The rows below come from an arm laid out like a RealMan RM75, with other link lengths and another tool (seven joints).
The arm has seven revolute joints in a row. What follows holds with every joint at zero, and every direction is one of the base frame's.
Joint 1 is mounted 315.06 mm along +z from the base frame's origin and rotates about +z.
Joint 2 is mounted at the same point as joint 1 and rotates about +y.
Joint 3 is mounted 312.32 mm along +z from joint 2 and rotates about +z.
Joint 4 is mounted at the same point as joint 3 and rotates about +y.
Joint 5 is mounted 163.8 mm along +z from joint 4 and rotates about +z.
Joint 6 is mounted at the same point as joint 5 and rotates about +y.
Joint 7 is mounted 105.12 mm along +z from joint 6 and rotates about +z.
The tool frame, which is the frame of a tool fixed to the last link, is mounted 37 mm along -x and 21 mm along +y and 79 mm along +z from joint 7; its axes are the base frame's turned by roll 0, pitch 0.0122 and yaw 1.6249 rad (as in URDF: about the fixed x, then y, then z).
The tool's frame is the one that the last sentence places.
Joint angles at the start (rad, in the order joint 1, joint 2, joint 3, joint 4, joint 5, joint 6, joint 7): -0.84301 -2.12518 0.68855 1.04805 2.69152 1.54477 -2.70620
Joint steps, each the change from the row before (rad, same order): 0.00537 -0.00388 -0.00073 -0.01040 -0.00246 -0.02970 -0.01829; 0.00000 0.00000 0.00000 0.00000 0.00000 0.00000 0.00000; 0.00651 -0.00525 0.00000 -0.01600 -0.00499 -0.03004 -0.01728; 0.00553 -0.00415 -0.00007 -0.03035 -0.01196 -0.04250 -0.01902; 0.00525 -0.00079 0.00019 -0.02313 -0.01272 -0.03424 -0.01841; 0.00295 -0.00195 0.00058 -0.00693 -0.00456 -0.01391 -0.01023; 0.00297 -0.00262 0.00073 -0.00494 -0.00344 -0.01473 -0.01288; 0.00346 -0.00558 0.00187 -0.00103 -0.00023 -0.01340 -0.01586; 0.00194 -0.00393 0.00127 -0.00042 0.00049 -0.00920 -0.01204; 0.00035 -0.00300 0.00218 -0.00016 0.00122 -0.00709 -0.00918; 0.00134 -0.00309 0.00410 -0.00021 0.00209 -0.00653 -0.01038; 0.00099 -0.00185 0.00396 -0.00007 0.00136 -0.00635 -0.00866
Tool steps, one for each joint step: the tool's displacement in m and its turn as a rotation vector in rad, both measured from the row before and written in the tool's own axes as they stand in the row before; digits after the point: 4 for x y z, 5 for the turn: -0.0013 -0.0010 0.0034 0.01643 -0.00509 -0.02858; 0.0000 0.0000 0.0000 0.00000 0.00000 0.00000; -0.0006 0.0006 0.0044 0.01192 -0.00015 -0.03097; -0.0003 0.0000 0.0061 0.01518 0.00479 -0.03918; -0.0009 -0.0008 0.0040 0.01559 0.00343 -0.03531; -0.0001 -0.0001 0.0018 0.00677 0.00100 -0.01658; 0.0000 -0.0003 0.0018 0.00830 -0.00038 -0.01816; 0.0005 0.0004 0.0022 0.00673 -0.00183 -0.01871; 0.0004 0.0002 0.0015 0.00471 -0.00163 -0.01336; 0.0006 -0.0001 0.0012 0.00313 -0.00193 -0.00791; 0.0003 0.0005 0.0013 0.00107 -0.00324 -0.00826; 0.0001 0.0000 0.0009 0.00221 -0.00329 -0.00622
